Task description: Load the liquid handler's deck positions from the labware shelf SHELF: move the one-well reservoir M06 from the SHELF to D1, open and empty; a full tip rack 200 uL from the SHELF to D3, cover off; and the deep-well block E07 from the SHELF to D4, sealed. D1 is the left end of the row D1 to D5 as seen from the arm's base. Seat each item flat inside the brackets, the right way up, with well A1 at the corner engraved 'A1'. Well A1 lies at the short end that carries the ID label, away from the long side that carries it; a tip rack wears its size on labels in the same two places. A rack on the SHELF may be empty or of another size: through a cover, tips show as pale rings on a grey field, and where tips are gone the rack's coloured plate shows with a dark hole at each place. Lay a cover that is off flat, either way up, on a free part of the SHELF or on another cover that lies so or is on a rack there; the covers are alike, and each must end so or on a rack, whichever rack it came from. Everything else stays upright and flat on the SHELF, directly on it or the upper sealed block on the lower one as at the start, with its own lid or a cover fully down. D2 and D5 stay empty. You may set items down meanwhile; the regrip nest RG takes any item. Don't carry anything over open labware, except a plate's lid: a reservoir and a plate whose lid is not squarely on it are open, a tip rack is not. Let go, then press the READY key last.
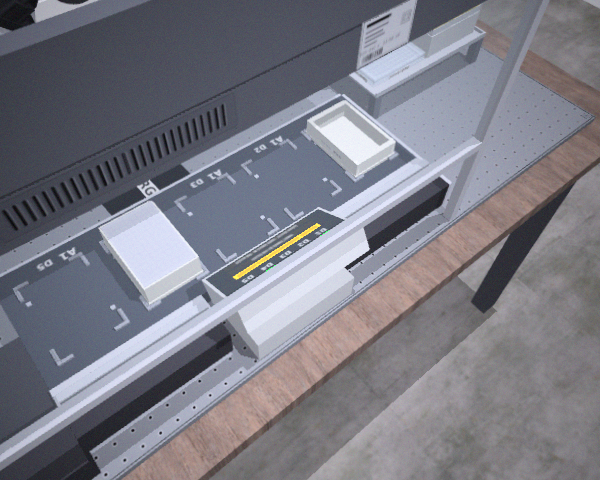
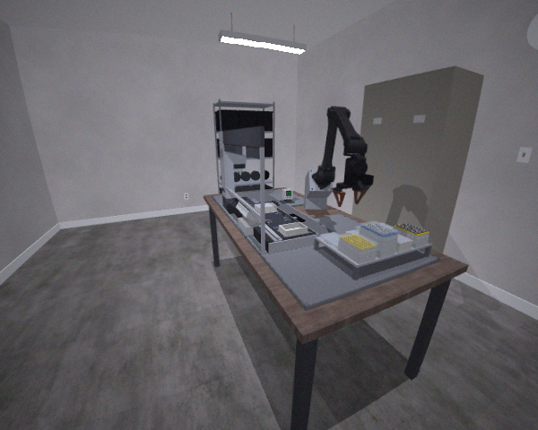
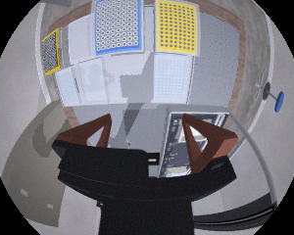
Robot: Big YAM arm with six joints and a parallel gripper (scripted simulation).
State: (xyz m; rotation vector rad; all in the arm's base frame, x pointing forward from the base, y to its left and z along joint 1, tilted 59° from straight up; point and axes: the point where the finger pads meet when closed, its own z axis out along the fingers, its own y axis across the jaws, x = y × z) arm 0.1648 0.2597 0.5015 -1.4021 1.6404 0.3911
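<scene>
The yellow tip rack lies 27 cm behind my hand, 13 cm below it and 11 cm to the left of it. From my hand the other things lie so: clear flat plate: 16 cm below, 6 cm ahead, 1 cm to the left; white one-well reservoir: 19 cm ahead, 17 cm below, 16 cm to the right; shelf: 17 cm below, 11 cm behind, 7 cm to the left.
</scene>
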